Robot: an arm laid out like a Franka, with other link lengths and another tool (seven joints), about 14 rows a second.
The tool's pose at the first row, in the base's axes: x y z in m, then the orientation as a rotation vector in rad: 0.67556, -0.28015, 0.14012, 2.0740, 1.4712, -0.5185
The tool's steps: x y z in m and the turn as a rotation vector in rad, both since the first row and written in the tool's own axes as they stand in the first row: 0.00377, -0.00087, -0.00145, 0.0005, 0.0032, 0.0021; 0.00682, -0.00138, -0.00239, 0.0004, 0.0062, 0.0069; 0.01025, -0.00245, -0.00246, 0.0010, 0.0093, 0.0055; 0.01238, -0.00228, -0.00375, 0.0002, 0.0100, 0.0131; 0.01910, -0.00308, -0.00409, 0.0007, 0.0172, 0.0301; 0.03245, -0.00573, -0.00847, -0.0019, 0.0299, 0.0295; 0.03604, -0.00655, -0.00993, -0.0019, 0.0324, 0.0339; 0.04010, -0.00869, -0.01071, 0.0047, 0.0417, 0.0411
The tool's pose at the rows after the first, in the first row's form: 0.67599, -0.27624, 0.13885, 2.0775, 1.4707, -0.5150; 0.67651, -0.27328, 0.13767, 2.0821, 1.4671, -0.5102; 0.67663, -0.27043, 0.13548, 2.0833, 1.4704, -0.5082; 0.67750, -0.26810, 0.13527, 2.0879, 1.4623, -0.5039; 0.67896, -0.26273, 0.13140, 2.1028, 1.4474, -0.4907; 0.68087, -0.24948, 0.12639, 2.1073, 1.4551, -0.4764; 0.68129, -0.24571, 0.12524, 2.1114, 1.4516, -0.4722; 0.68061, -0.24168, 0.12301, 2.1260, 1.4488, -0.4658
